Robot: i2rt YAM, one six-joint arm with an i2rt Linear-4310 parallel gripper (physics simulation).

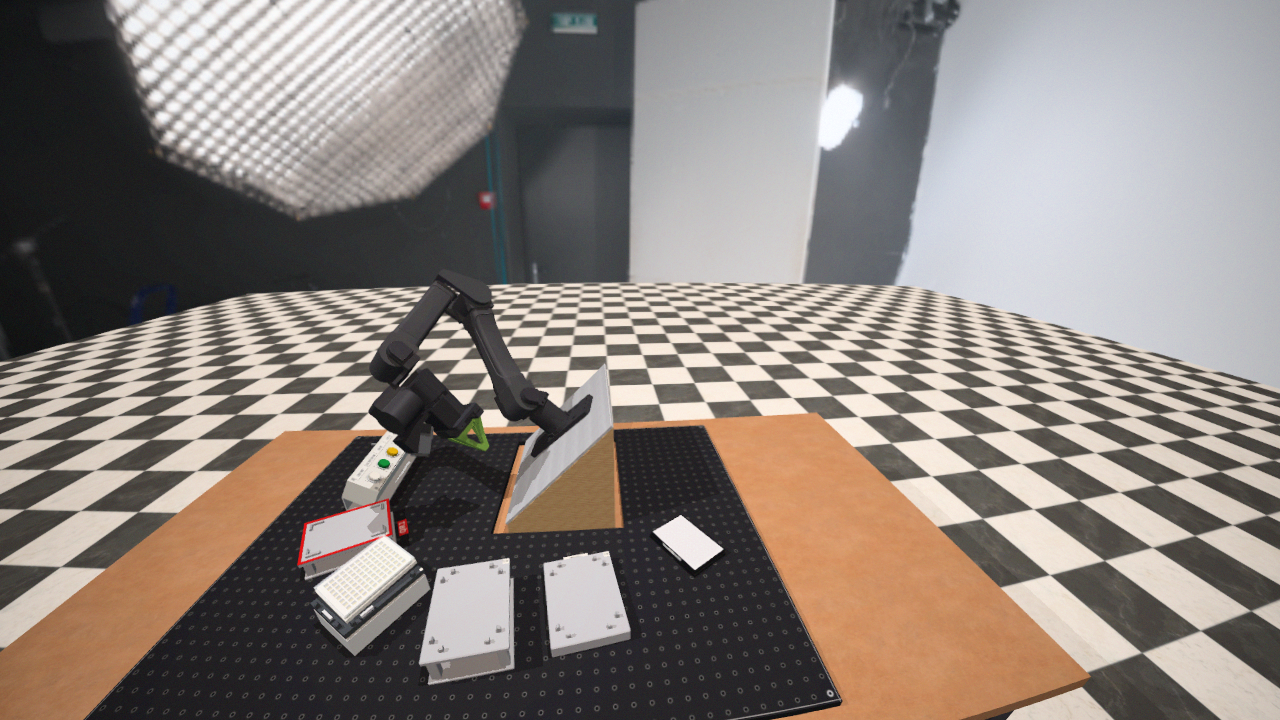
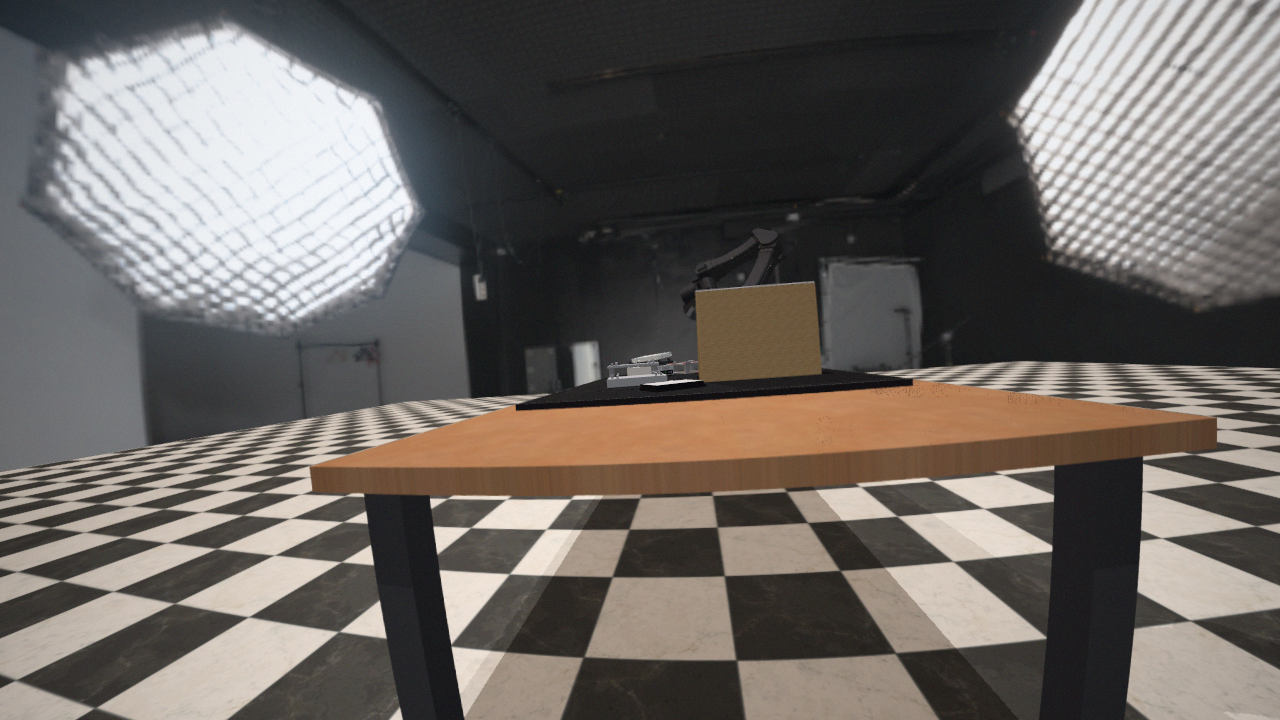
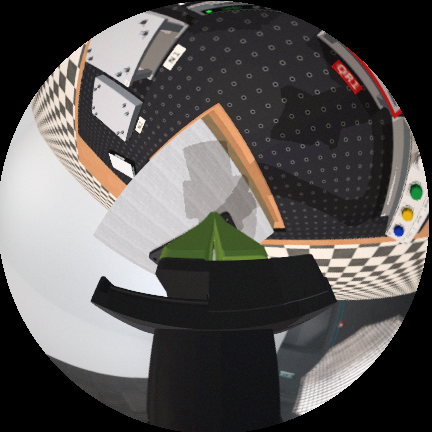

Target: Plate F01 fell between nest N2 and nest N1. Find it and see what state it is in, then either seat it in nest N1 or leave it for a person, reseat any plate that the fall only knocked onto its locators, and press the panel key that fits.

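Places are measured from the arm's base along level axes (x left, y back, z up), in metres.
Pixels of known places: gripper, fingertip midpoint: [image 1: 487, 449] [image 3: 213, 217]; arm's base, origin of the base link: [image 1: 562, 427] [image 2: 758, 327].
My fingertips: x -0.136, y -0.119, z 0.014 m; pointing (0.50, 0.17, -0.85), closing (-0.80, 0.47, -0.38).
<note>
Ahead of a thing's pixels: the offset from my fingertips to its top centre. "spot": to the spot under its first point. Level surfaces: height alone.
My gripper [image 1: 470, 437] [image 3: 213, 217] is shut and empty. It hangs low over the back of the mat, beside the key panel {dx -0.314, dy +0.063, dz -0.068 m} [image 1: 376, 472] [image 3: 407, 209] with its green [image 3: 415, 191], yellow [image 3: 407, 214] and blue {dx -0.305, dy +0.141, dz -0.077 m} [image 3: 398, 230] keys. Nest N1 {dx +0.061, dy -0.285, dz -0.086 m} [image 1: 469, 616] [image 3: 120, 44] and nest N2 {dx +0.228, dy -0.230, dz -0.118 m} [image 1: 583, 602] [image 3: 111, 105] stand bare at the mat's front. A small flat white plate {dx +0.414, dy -0.095, dz -0.137 m} [image 1: 687, 542] [image 3: 120, 164] lies on the mat right of N2. A white well plate {dx -0.122, dy -0.263, dz -0.063 m} [image 1: 366, 570] rests on a third nest {spot: dx -0.083, dy -0.309, dz -0.128 m} [image 1: 380, 622] left of N1. I see nothing in the gap between N1 and N2.
A red-framed tray {dx -0.258, dy -0.141, dz -0.106 m} [image 1: 345, 535] marked QR1 [image 3: 348, 76] lies behind the well plate. A slanted grey panel [image 1: 563, 439] [image 3: 160, 201] on a brown wedge [image 1: 573, 502] [image 2: 757, 330] stands mid-mat, right of the gripper. The black mat {dz -0.151 m} [image 1: 716, 645] covers the wooden table {dz -0.164 m} [image 1: 895, 573] [image 2: 760, 439].
</note>
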